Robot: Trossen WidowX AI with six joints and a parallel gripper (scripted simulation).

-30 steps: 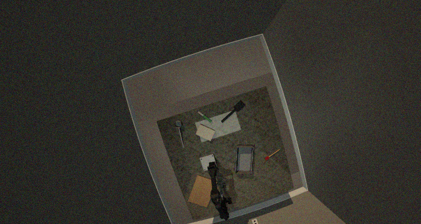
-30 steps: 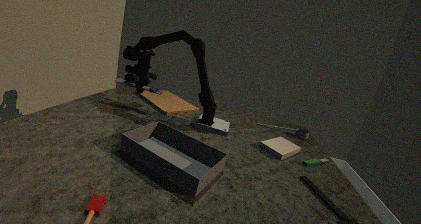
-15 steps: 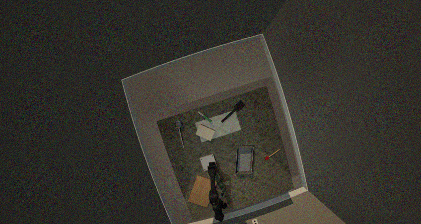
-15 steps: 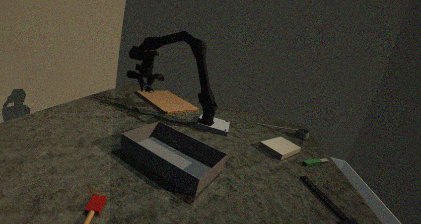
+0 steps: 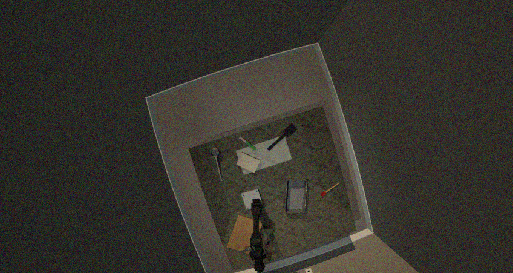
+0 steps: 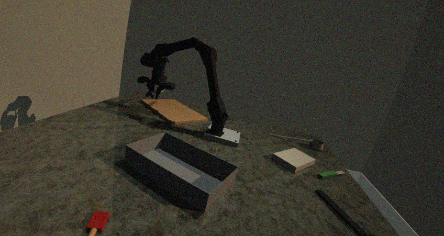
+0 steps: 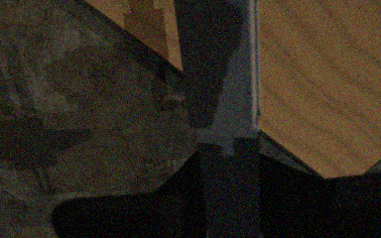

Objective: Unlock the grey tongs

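Now: the wooden board 130 mm behind my gripper tip, 70 mm below it and 50 mm to the left of it. Round my gripper tip: roasting tin 390 mm ahead, 380 mm to the left, 50 mm below; block 740 mm to the left, 60 mm below, 10 mm ahead; red-headed brush 710 mm ahead, 360 mm to the left, 70 mm below.
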